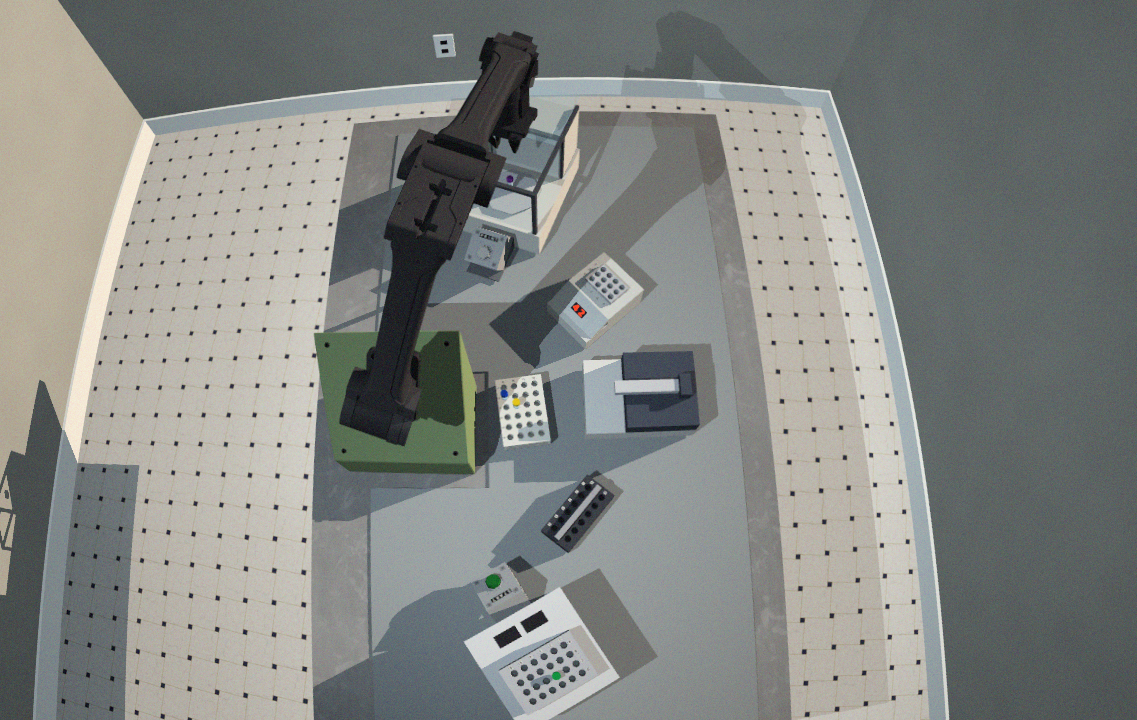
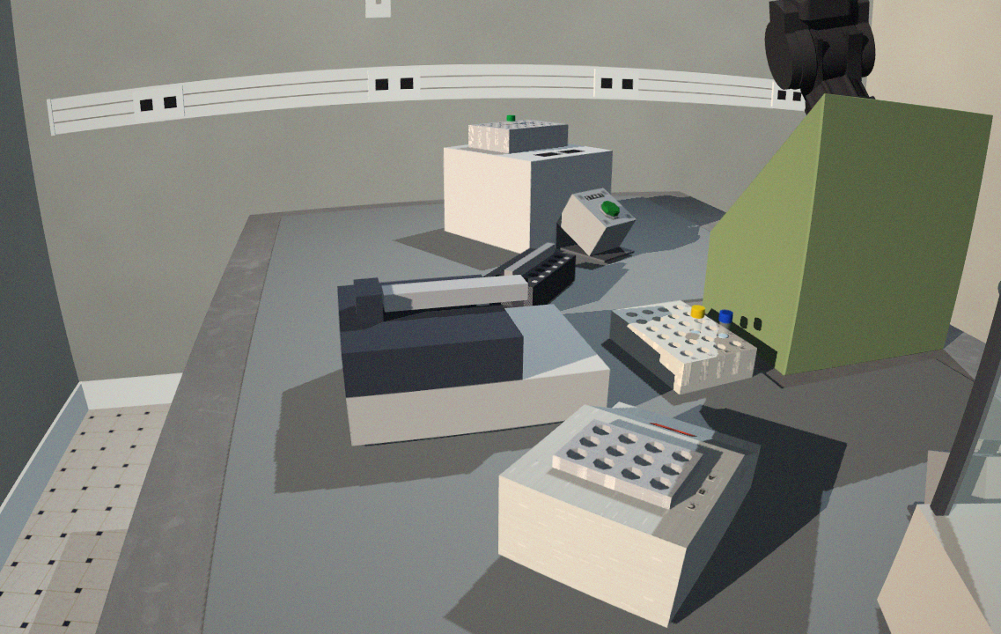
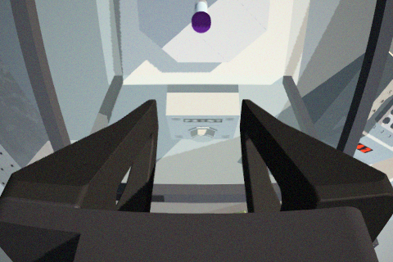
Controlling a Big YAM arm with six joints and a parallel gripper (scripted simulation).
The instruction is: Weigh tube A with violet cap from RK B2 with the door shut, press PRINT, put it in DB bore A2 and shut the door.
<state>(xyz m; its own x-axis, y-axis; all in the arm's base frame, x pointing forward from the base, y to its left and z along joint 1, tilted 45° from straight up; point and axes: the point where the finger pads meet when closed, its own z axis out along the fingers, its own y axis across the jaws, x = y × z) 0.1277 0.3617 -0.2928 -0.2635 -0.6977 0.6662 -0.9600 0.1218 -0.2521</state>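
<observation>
My gripper is now 160 mm above the octagonal balance pan. The rest, counted from my hand: tube rack RK: 440 mm to the right, 220 mm below, 70 mm ahead; then dry block DB: 210 mm to the right, 200 mm below, 190 mm ahead; then spectrophotometer SP: 400 mm to the right, 290 mm ahead, 170 mm below.
</observation>
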